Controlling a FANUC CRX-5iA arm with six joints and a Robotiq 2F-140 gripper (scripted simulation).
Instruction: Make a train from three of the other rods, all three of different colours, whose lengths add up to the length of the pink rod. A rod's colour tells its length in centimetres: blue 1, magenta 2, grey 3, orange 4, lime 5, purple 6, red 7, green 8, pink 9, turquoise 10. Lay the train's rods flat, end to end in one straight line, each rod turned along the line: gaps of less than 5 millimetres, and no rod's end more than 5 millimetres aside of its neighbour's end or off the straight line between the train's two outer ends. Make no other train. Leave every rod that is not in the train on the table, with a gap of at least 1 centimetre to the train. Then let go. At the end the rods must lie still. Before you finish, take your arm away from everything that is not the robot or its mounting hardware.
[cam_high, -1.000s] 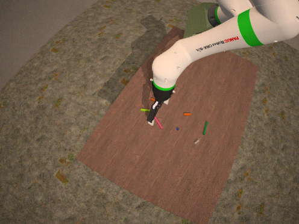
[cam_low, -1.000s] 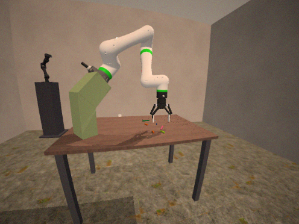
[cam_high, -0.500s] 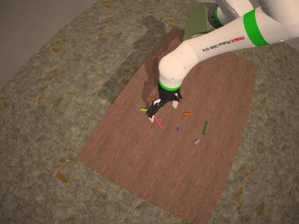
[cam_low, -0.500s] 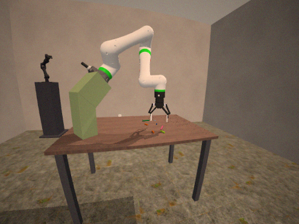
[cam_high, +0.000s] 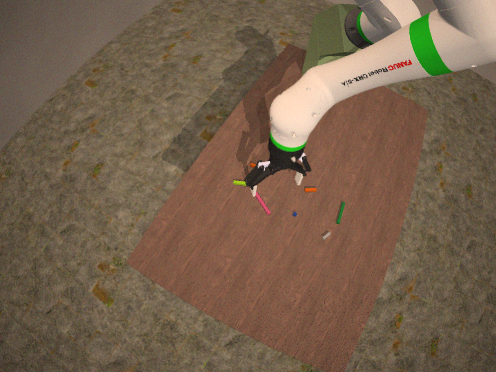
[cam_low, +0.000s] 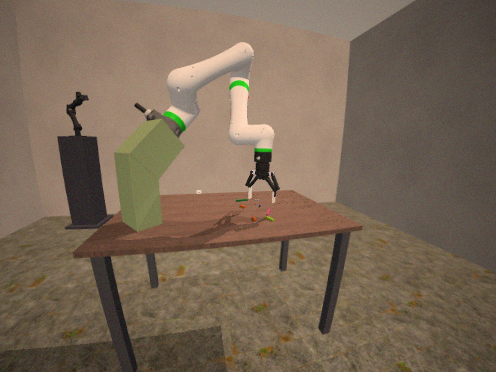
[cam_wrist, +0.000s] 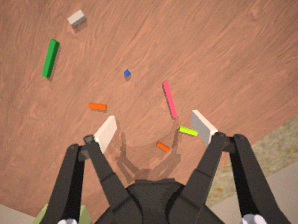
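Right now the blue rod is 9 cm to the left of my hand, 7 cm below it and 2 cm ahead of it. From my hand the other things lie so: lime rod 11 cm to the right, 7 cm below, 2 cm ahead; then pink rod 7 cm below, 4 cm ahead, 2 cm to the right; then grey rod 22 cm to the left, 7 cm below, 3 cm ahead.
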